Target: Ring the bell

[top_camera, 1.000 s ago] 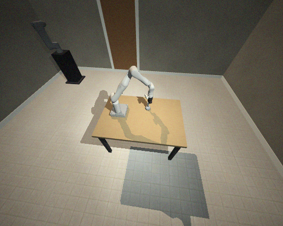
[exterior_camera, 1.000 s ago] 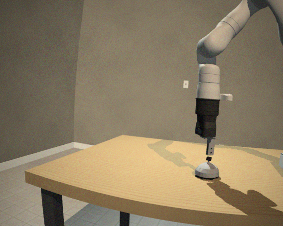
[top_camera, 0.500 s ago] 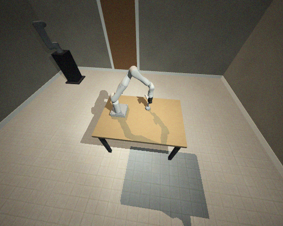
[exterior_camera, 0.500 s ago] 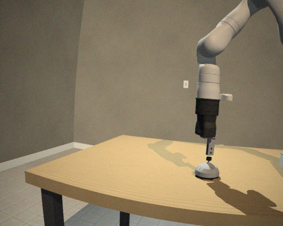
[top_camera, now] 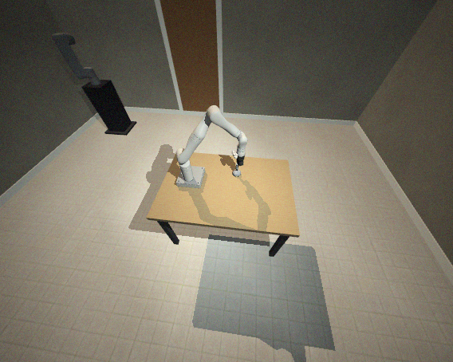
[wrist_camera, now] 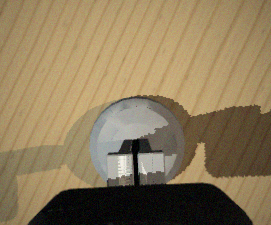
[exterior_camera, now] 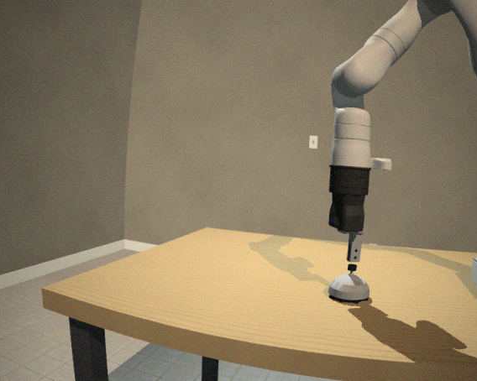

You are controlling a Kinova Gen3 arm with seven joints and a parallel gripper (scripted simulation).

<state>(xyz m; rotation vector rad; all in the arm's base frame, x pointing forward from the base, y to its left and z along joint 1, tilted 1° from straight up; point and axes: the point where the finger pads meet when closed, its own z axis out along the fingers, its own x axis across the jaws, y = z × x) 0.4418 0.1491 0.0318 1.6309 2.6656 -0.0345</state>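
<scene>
My hand is 40 mm above the black button. Round my hand: grey dome bell 50 mm below.
</scene>
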